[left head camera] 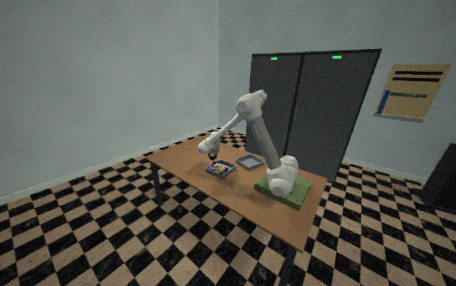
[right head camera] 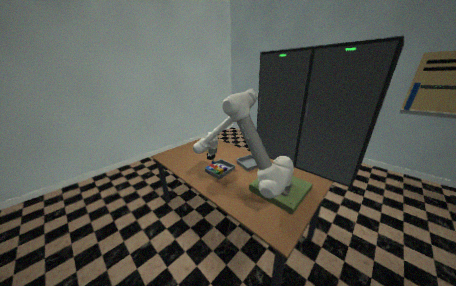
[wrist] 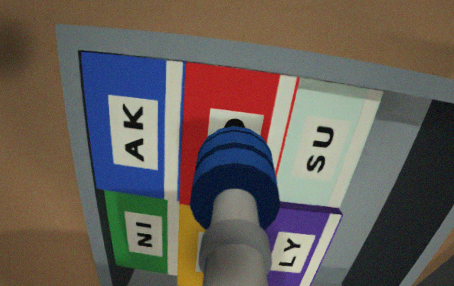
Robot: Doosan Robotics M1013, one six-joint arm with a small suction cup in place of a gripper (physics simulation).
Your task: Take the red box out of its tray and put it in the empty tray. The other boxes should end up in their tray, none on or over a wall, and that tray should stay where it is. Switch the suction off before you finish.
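Frame: origin at the arm's base, x left, y back, z up, level; metres.
Seen in the pictures: hand, its tool point: (left head camera: 214,163) (right head camera: 213,163) (wrist: 234,161).
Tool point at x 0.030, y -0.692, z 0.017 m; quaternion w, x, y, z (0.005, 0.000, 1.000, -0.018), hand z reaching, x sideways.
Offsets run from my tool point to a thing's middle. "pt": to the spot under its first point. Level surfaces: height alone.
The red box @[dy +0.005, dx +0.001, dz -0.048 m] (wrist: 230,87) lies in the filled tray @[dy +0.070, dx -0.021, dz -0.050 m] (wrist: 120,42) (left head camera: 227,175) (right head camera: 226,175), between the blue AK box @[dy -0.003, dx +0.054, dz -0.049 m] (wrist: 95,125) and the pale SU box @[dy +0.012, dx -0.051, dz -0.056 m] (wrist: 340,120). Its top looks level with theirs. The green NI box @[dy +0.076, dx +0.065, dz -0.052 m] (wrist: 115,225), the yellow box @[dy +0.083, dx +0.013, dz -0.048 m] (wrist: 188,240) and the purple LY box @[dy +0.091, dx -0.040, dz -0.052 m] (wrist: 280,240) lie in the adjoining row. My suction cup (wrist: 235,125) (left head camera: 212,158) (right head camera: 211,158) is low over the red box and covers much of its label. No lifted box shows on it. The cup's lip is hidden in the wrist view. The empty tray @[dy +0.279, dx -0.304, dz -0.050 m] (left head camera: 251,168) (right head camera: 240,165) stands beside the filled one.
The arm's green base plate (left head camera: 300,199) (right head camera: 295,202) lies on the brown table @[dz -0.075 m] (left head camera: 240,197) (right head camera: 235,202), on the far side of the trays from the cup. The filled tray has a bare strip of floor @[pt dy +0.026, dx -0.111, dz -0.072 m] (wrist: 375,150) right of its boxes. The arm partly hides the empty tray in the right head view.
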